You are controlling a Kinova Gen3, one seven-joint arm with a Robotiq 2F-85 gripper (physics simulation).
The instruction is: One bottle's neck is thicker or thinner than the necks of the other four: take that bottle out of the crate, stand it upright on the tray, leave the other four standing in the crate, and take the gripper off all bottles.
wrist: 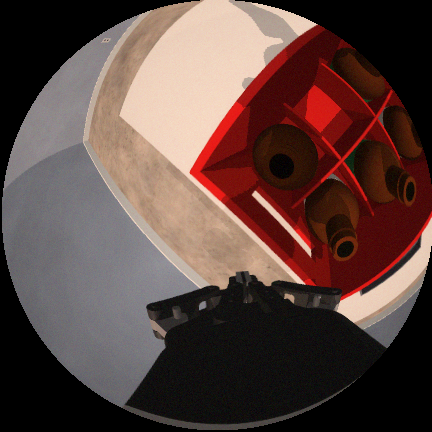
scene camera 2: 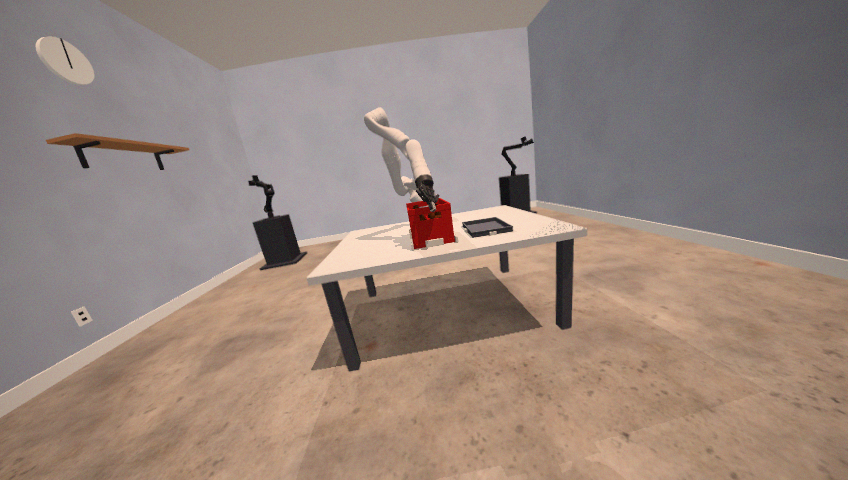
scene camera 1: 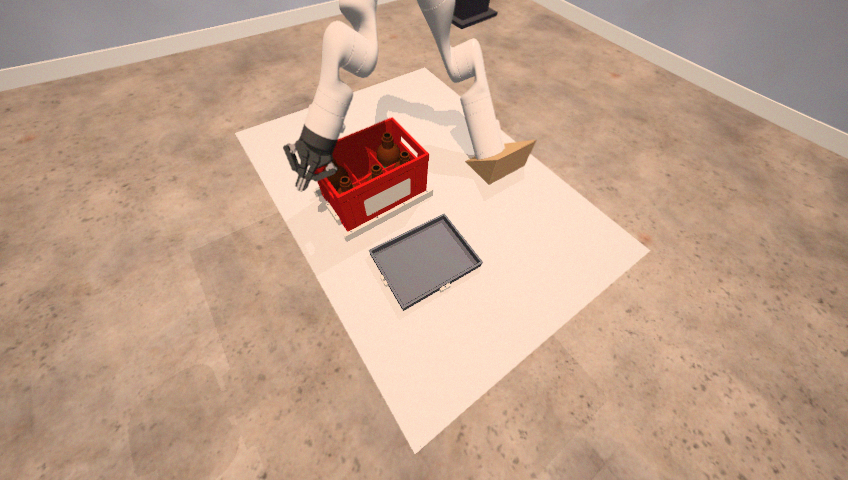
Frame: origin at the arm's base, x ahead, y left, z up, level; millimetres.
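Seen in the pictures: gripper, fingertip midpoint: (wrist: 241,279) (scene camera 2: 433,210) (scene camera 1: 299,190); arm's base at its link origin: (scene camera 1: 489,154).
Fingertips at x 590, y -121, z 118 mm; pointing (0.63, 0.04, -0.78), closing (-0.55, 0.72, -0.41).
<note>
Offsets run from my fingertips to a thing's top centre. "*": to the spot under its first point. Level surfaces: height alone.
A red crate @[200 mm back, 2 mm left, 12 mm up] (scene camera 1: 419,178) (scene camera 2: 431,230) (wrist: 265,77) holds five brown bottles. In the wrist view, two bottles @[105 mm back, 36 mm left, 1 mm down] (wrist: 331,210) @[194 mm back, 49 mm left, 1 mm down] (wrist: 376,172) show rimmed necks. Another bottle @[111 mm back, 50 mm right, 1 mm down] (wrist: 295,145) shows a round body with a dark disc; its neck cannot be made out. Two more bottles (wrist: 357,72) (wrist: 402,132) are partly shown at the right. I cannot tell which neck differs. My gripper (scene camera 1: 302,186) (scene camera 2: 432,209) (wrist: 241,279) is shut and empty, at the crate's left end, tilted, partly hiding a bottle in the scene camera 1 view. The grey tray @[* 176 mm back, 287 mm left, 159 mm down] (scene camera 1: 425,261) (scene camera 2: 487,225) bears no bottle.
The crate and tray stand on a white table @[163 mm down] (scene camera 1: 505,285) (scene camera 2: 380,261). A tan angled block (scene camera 1: 511,161) stands by the arm's base. The crate's raised walls and red dividers @[* 170 mm back, 20 mm left, 121 mm down] (wrist: 345,159) surround the bottles. Dark pedestals (scene camera 2: 276,237) (scene camera 2: 514,191) stand away from the table.
</note>
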